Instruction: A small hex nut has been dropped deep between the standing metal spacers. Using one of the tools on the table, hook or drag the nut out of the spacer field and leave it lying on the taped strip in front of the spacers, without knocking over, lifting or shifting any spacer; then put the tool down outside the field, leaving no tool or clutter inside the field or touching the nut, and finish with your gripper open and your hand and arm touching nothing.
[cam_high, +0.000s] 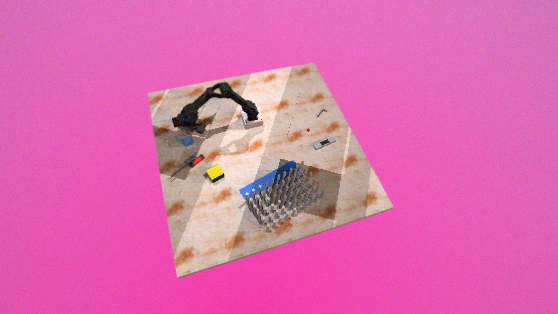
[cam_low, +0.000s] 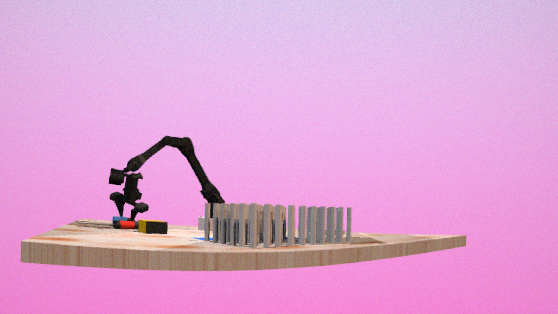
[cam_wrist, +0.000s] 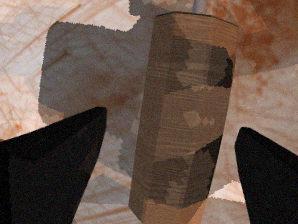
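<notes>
The blue block is 100 mm ahead of my gripper tip, 30 mm to the right of it and 10 mm below it. Round my gripper tip: yellow block (370 mm ahead, 110 mm to the left, 10 mm below); then brown-handled tool (90 mm behind, 50 mm to the left, 10 mm below); then blue taped strip (460 mm ahead, 430 mm to the left, 30 mm below).
</notes>
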